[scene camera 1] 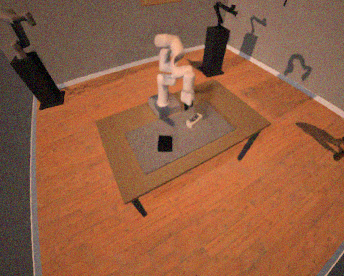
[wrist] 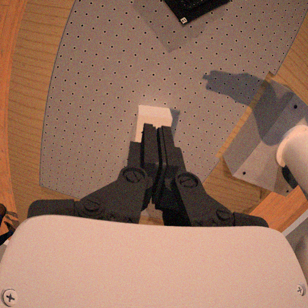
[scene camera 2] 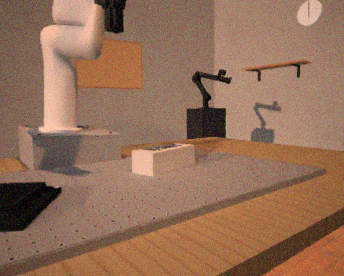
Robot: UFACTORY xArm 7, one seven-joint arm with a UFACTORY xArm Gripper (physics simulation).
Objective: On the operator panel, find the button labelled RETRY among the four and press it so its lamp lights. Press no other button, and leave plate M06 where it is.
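The operator panel is a cream-white box with dark markings on top, standing on the grey perforated board. In the wrist view my fingers cover most of it; its buttons, labels and lamps cannot be made out in any view. My gripper is shut and empty, high above the board and near the panel in the scene views, touching nothing. A black square plate lies on the board apart from the panel. A small white tag shows at its corner; M06 is not readable.
The perforated board lies on the wooden table. The arm's grey base block stands at the board's edge. Black pedestals stand beyond the table.
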